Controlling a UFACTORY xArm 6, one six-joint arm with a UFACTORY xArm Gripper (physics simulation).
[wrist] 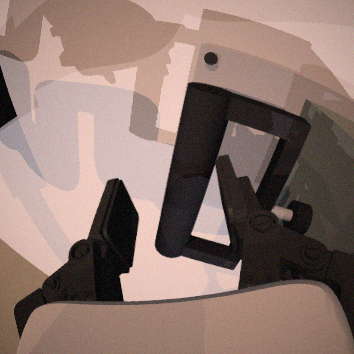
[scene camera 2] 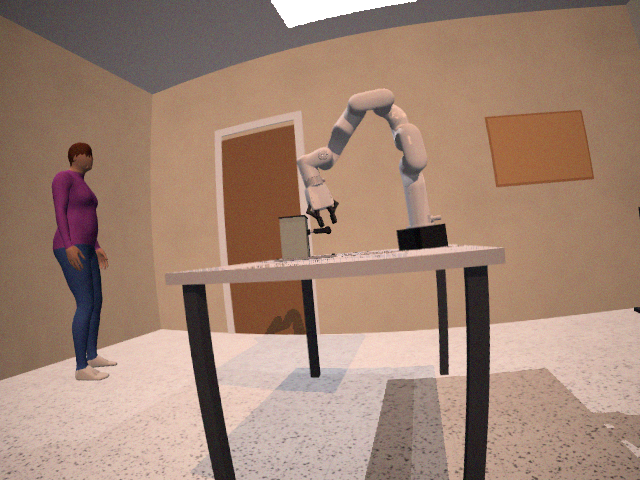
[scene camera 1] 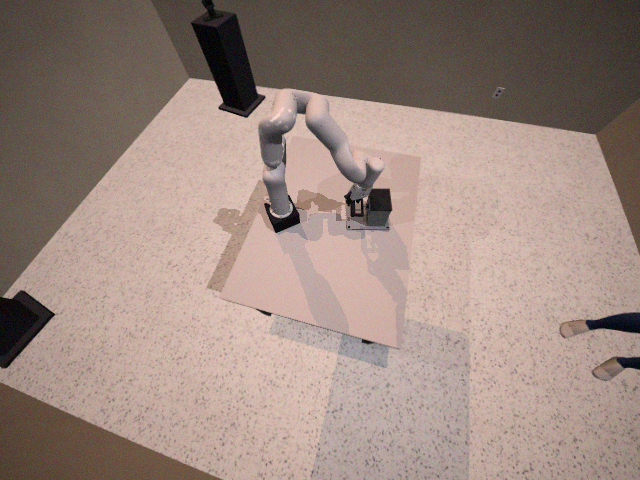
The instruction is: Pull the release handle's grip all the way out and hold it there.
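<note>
The release handle is a black frame with a round grip bar (scene camera 1: 352, 208) (scene camera 2: 327, 230) (wrist: 196, 140) on its side away from the grey-green housing (scene camera 1: 378, 207) (scene camera 2: 293, 237) (wrist: 325, 160). The frame stands out from the housing with a gap inside it. My gripper (scene camera 2: 327, 224) (wrist: 172, 188) is partly open. In the wrist view one finger is on the outer side of the grip bar, and the other overlaps the frame's opening on the housing side. Space shows between the bar and both fingers. In scene camera 1 the fingers are small and hard to make out.
The housing stands on a pale base plate (scene camera 1: 356, 226) (wrist: 240, 70) with dark bolts, on the table (scene camera 1: 320, 279) (scene camera 2: 361, 270). A short pale rod with a black knob (wrist: 301, 217) is beside the housing. The arm's black base (scene camera 1: 282, 219) (scene camera 2: 421, 237) stands across the table. A person (scene camera 2: 77, 222) stands beyond the table.
</note>
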